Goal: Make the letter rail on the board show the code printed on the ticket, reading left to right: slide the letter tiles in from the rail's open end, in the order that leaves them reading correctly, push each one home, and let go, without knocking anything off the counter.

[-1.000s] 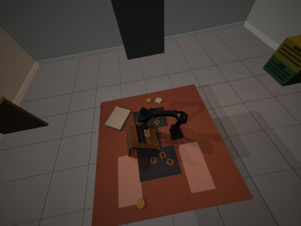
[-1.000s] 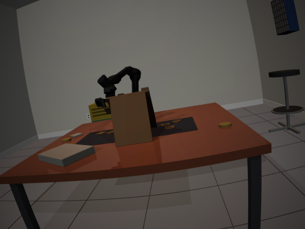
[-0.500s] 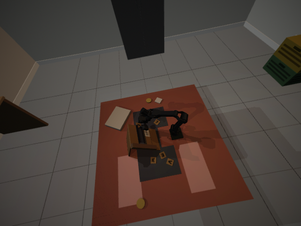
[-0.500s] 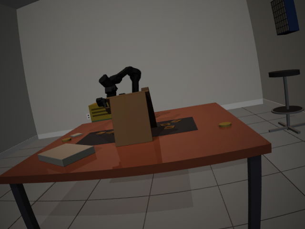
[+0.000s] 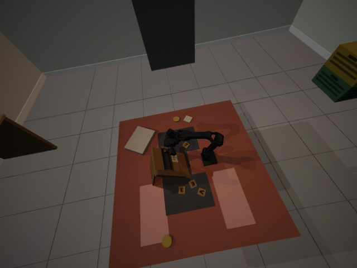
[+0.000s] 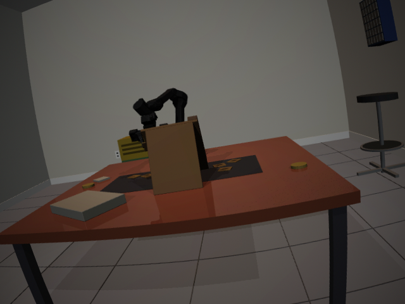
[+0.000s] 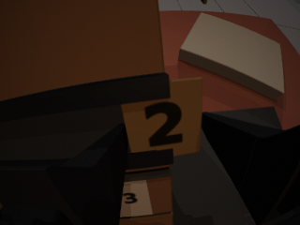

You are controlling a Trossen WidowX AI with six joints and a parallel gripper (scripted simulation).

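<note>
The white ticket lies 5 cm behind my gripper tip, 7 cm to the left of it and 7 cm below it. From my gripper tip the other things lie so: book (20 cm ahead, 29 cm to the right, 16 cm below); then dark mat (13 cm behind, 11 cm to the left, 17 cm below); then tile (right at my gripper tip).
</note>
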